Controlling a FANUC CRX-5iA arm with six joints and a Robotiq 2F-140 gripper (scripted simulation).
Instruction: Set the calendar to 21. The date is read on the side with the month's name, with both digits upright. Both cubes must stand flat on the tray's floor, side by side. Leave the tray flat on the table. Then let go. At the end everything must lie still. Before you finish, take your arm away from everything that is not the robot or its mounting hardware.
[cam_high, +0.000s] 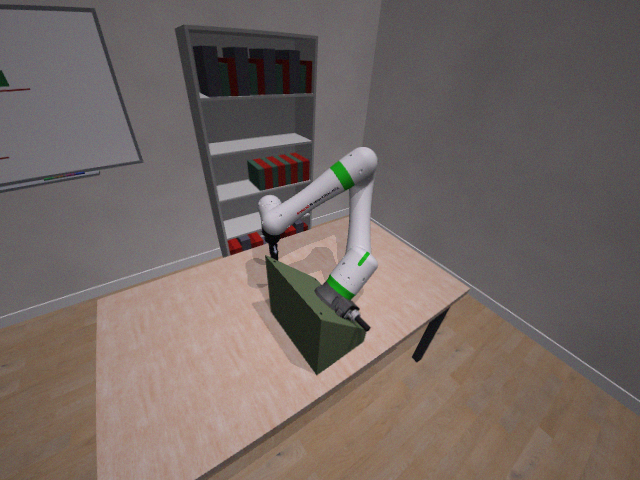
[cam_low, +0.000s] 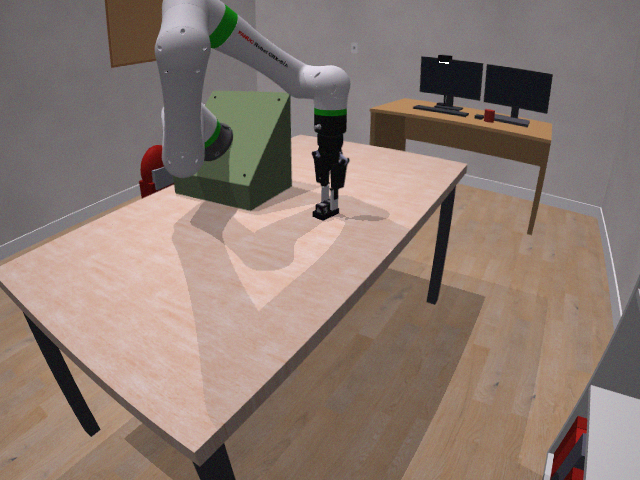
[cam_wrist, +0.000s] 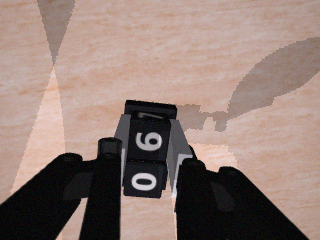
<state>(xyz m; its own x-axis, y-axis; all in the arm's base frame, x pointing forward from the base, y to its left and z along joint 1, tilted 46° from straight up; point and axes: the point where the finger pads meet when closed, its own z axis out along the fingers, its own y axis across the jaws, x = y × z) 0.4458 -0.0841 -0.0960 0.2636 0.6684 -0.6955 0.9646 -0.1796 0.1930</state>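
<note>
Right now the black tray is 40 mm below my hand, 20 mm to the right of it and 10 mm behind it.
</note>
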